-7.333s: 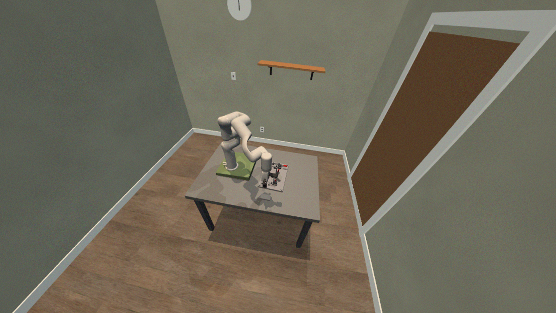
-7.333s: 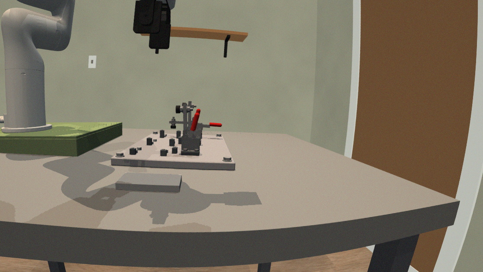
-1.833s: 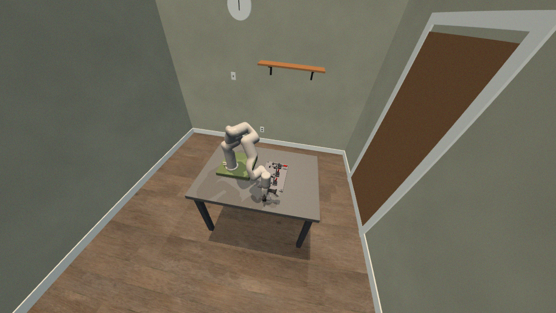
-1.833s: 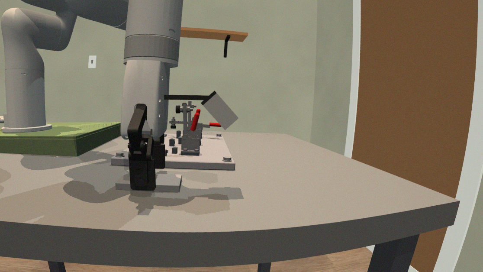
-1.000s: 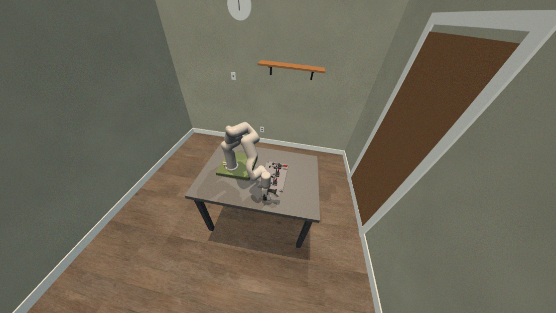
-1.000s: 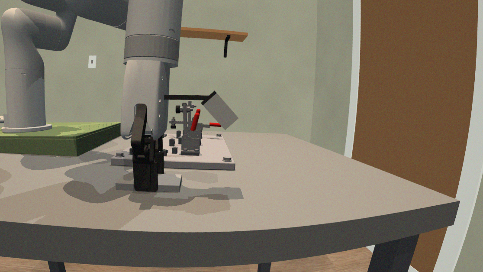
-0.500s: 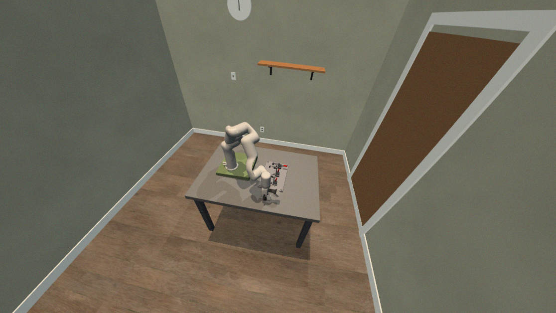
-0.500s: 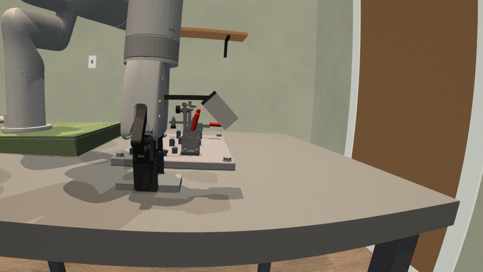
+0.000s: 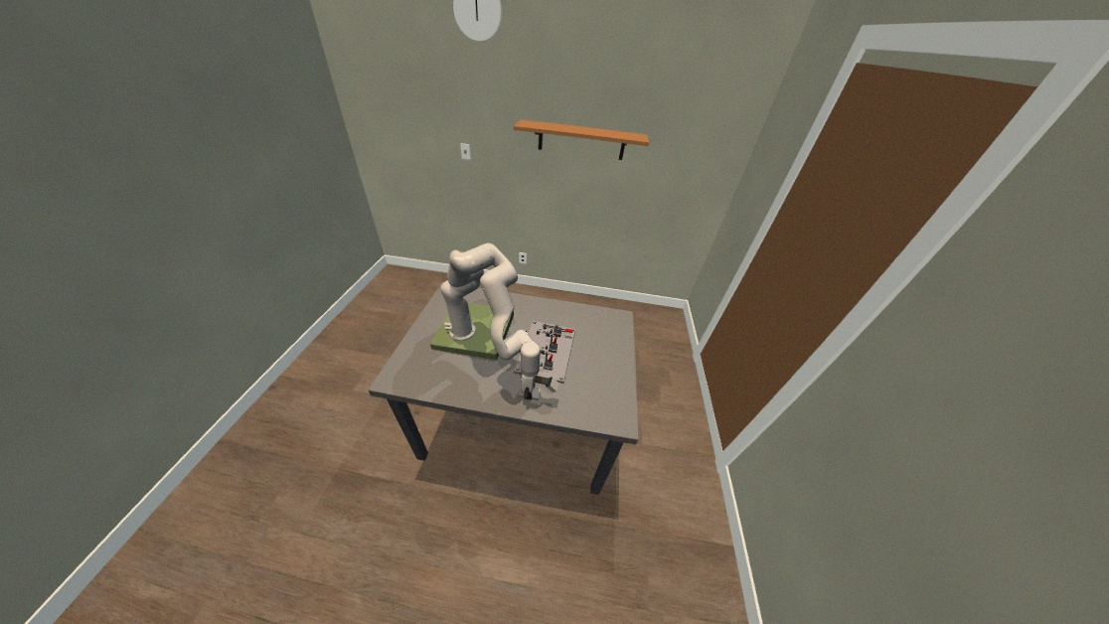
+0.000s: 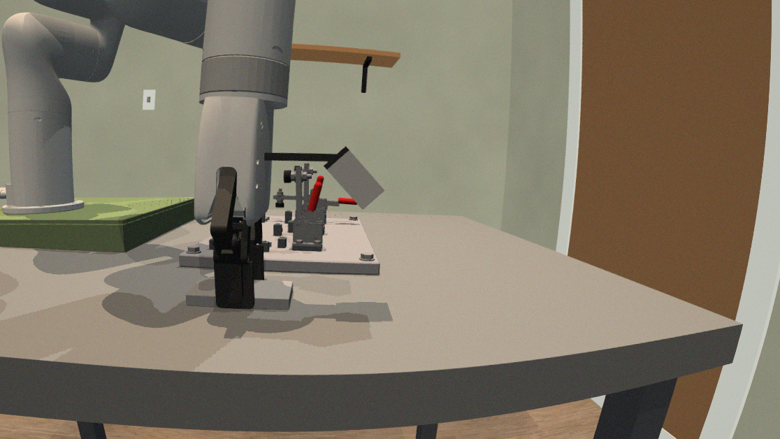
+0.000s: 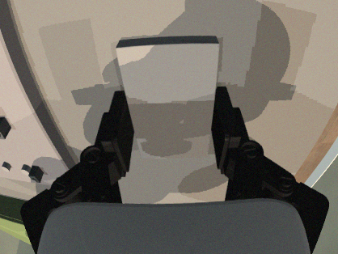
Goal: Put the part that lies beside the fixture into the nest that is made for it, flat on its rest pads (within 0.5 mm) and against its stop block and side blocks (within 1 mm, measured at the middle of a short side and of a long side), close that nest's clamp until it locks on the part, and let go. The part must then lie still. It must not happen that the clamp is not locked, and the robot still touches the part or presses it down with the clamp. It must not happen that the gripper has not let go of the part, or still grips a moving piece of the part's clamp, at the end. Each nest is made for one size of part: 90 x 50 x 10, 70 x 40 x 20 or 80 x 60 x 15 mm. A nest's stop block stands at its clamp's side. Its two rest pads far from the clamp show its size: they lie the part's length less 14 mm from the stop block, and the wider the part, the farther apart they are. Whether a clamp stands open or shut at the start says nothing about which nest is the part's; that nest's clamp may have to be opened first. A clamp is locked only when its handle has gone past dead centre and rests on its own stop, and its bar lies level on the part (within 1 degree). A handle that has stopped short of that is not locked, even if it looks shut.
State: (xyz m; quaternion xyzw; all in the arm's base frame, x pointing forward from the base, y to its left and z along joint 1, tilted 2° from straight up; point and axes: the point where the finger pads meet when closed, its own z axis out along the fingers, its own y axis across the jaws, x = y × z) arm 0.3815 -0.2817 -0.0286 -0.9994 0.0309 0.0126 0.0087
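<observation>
Now: hand 260 mm to the right of the fixture plate, 50 mm short of it and 10 mm above it. Also, from my hand: flat grey part (20 mm below).
</observation>
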